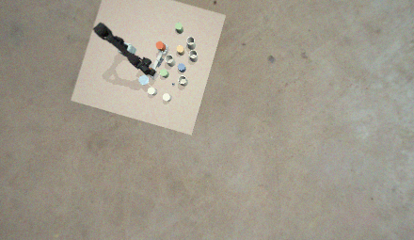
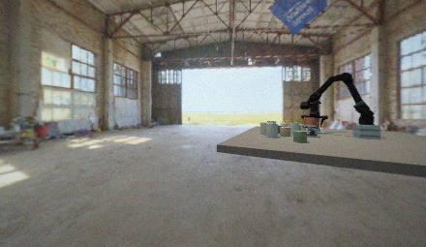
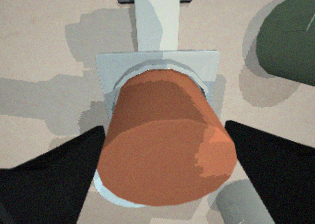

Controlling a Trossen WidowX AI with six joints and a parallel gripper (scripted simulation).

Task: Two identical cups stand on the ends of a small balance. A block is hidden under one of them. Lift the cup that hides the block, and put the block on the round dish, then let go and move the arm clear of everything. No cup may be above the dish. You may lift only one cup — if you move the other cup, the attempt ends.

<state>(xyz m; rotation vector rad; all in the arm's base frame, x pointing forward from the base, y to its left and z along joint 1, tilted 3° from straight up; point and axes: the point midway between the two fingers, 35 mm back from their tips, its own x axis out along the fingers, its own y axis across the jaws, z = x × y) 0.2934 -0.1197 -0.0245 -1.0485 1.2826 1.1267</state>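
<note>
My gripper tip is 10 cm to the left of the round light-blue dish, 5 cm past it and 5 cm above it. Round my gripper tip: orange cup 2 cm to the right, 1 cm behind, 1 cm above; then balance 14 cm to the left, 2 cm ahead, 1 cm below; then pale teal block 1 cm to the left, 1 cm below.
</note>
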